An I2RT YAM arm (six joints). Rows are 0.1 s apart.
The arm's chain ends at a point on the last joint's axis. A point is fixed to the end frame.
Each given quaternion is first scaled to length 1.
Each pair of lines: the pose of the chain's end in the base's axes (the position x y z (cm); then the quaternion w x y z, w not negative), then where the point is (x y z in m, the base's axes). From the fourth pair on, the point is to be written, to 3 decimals.
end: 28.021, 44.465, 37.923, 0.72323, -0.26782, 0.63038, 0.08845
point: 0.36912 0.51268 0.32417
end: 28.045, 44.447, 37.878, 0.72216, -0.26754, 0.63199, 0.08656
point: 0.36947 0.51201 0.32329
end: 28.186, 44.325, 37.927, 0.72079, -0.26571, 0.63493, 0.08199
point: 0.37135 0.50963 0.32314
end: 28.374, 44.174, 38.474, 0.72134, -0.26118, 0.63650, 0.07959
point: 0.374 0.507 0.329
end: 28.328, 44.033, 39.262, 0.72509, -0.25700, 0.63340, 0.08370
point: 0.374 0.507 0.338
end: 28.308, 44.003, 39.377, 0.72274, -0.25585, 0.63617, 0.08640
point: 0.373 0.507 0.339
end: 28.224, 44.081, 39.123, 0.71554, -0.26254, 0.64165, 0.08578
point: 0.371 0.507 0.334
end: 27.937, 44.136, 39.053, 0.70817, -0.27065, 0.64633, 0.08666
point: 0.366 0.508 0.331
